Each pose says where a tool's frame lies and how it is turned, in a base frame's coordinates. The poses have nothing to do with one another.
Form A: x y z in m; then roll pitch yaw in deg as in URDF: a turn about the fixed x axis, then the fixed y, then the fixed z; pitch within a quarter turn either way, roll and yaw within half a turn.
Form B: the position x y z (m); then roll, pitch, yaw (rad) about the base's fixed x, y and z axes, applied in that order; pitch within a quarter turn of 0, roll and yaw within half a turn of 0. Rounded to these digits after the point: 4 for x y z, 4 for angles.
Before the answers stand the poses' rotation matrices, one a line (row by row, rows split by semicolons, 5 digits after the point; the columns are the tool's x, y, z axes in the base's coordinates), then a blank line. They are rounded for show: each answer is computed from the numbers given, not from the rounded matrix.
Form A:
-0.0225, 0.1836, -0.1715, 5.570, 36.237, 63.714
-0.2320, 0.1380, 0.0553, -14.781, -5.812, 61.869
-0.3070, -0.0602, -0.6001, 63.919, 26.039, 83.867
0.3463, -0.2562, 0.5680, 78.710, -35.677, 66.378
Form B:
0.35720 -0.86695 0.34757; 0.72317 0.49220 0.48451; -0.59113 0.07829 0.80277
0.46907 -0.84051 -0.27115; 0.87734 0.47867 0.03394; 0.10126 -0.25381 0.96194
0.09599 -0.39500 0.91365; 0.89335 0.43900 0.09593; -0.43898 0.80700 0.39502
0.32550 -0.40854 0.85273; 0.74425 -0.44556 -0.49756; 0.58322 0.79660 0.15903

-0.0225, 0.1836, -0.1715, 0.0972, 0.6325, 1.1120
-0.2320, 0.1380, 0.0553, -0.2580, -0.1014, 1.0798
-0.3070, -0.0602, -0.6001, 1.1156, 0.4545, 1.4638
0.3463, -0.2562, 0.5680, 1.3737, -0.6227, 1.1585

